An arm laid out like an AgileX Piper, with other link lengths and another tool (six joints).
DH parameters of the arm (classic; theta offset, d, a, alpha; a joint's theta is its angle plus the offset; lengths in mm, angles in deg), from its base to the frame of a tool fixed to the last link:
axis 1: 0 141.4 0 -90
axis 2: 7.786 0 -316.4 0
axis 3: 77.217 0 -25.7 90
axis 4: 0 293.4 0 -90
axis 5: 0 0 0 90
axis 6: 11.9 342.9 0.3 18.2
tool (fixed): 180 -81.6 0 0
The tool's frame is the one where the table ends.
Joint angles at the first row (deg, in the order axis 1, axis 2, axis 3, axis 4, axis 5, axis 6):
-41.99 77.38 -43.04 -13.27 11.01 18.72
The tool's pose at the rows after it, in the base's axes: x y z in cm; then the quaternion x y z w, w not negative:
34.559 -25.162 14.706 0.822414 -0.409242 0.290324 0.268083
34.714 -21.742 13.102 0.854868 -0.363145 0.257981 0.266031
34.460 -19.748 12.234 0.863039 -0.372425 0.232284 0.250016
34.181 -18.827 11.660 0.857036 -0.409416 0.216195 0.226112
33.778 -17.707 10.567 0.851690 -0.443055 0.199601 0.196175
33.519 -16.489 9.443 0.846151 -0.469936 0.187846 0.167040
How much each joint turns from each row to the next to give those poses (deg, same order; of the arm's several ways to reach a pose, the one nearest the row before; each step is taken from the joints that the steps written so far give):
5.79 -0.39 0.00 -4.03 6.83 -6.92
5.01 0.00 0.00 -0.27 5.26 -1.60
2.81 -0.13 0.00 0.69 3.82 2.98
0.67 -0.13 0.50 2.07 1.40 3.76
0.00 0.00 1.53 4.03 0.00 1.46
0.09 0.00 2.03 4.20 -1.12 0.62

